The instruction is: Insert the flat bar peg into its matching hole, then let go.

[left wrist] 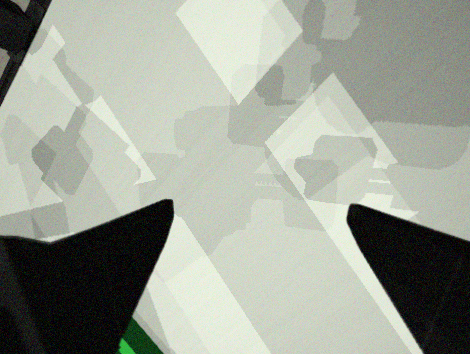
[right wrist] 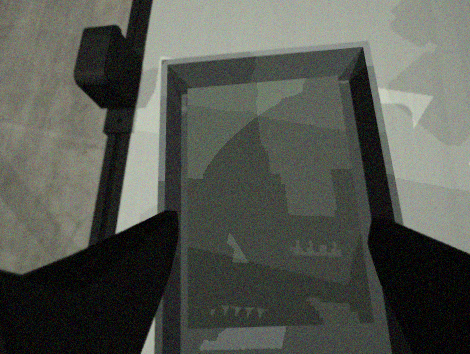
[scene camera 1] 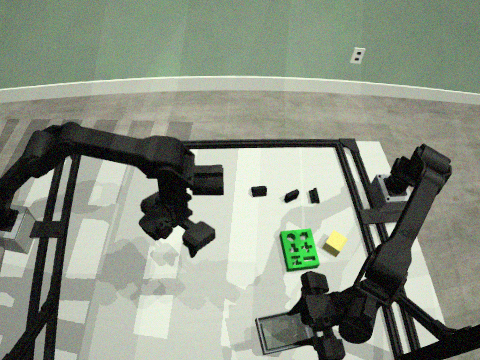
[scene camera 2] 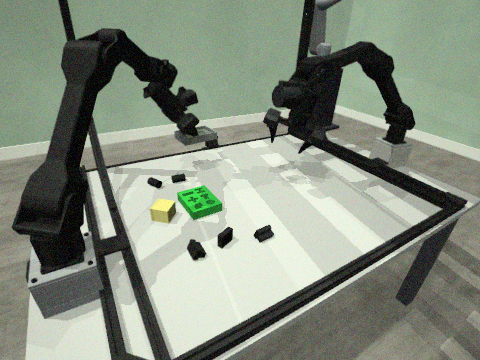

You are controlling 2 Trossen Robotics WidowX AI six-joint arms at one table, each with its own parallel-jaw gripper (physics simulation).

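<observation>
A green hole board rests on the table, and a grey slab is in view too. A grey tray is gripped by the right gripper, which can be seen in the right wrist view and in scene camera 2. The left gripper is open and holds nothing; the left wrist view and scene camera 2 both show it.
</observation>
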